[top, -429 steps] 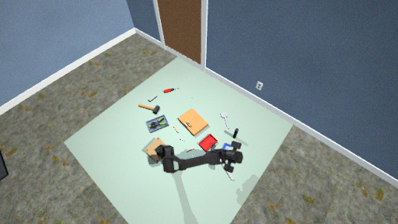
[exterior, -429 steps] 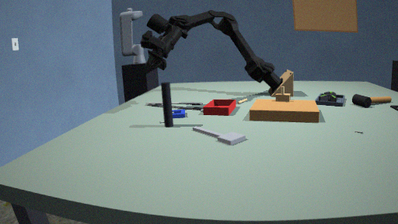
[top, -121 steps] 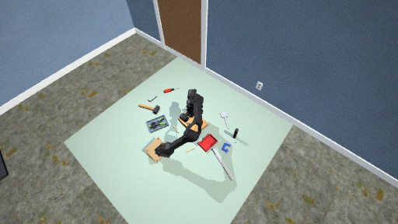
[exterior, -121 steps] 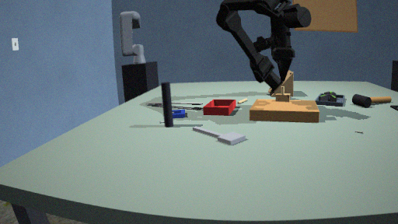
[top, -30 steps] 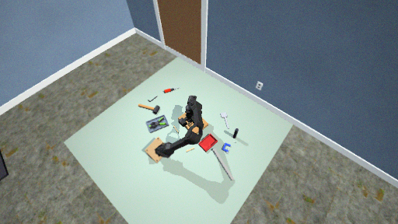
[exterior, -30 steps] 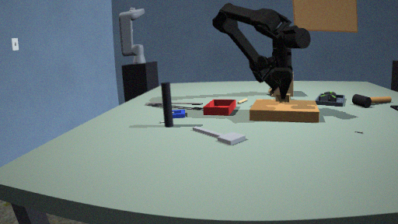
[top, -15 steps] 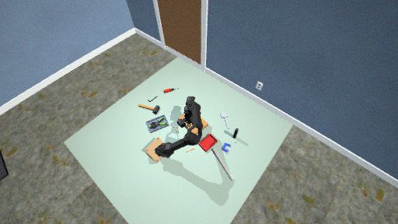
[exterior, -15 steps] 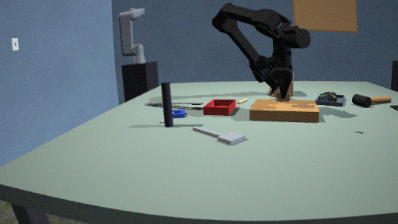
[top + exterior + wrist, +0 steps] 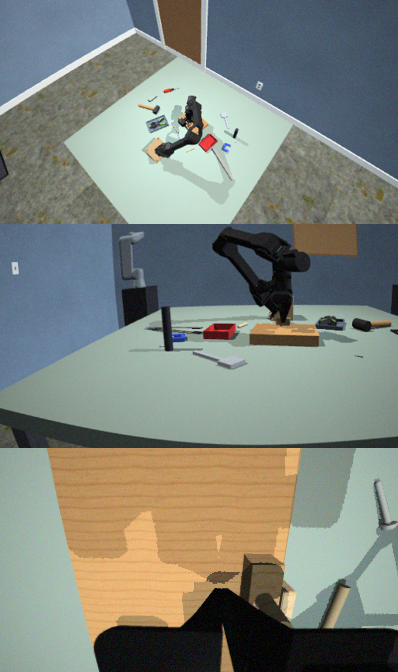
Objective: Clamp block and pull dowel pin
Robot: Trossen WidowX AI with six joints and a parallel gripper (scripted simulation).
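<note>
The dowel pin lies 3 cm below my hand and 2 cm behind it. Round my hand: wooden board 6 cm below, 3 cm ahead, 1 cm to the left; screw 14 cm behind, 7 cm below, 4 cm to the right; small wooden block 4 cm below, 2 cm behind.
</note>
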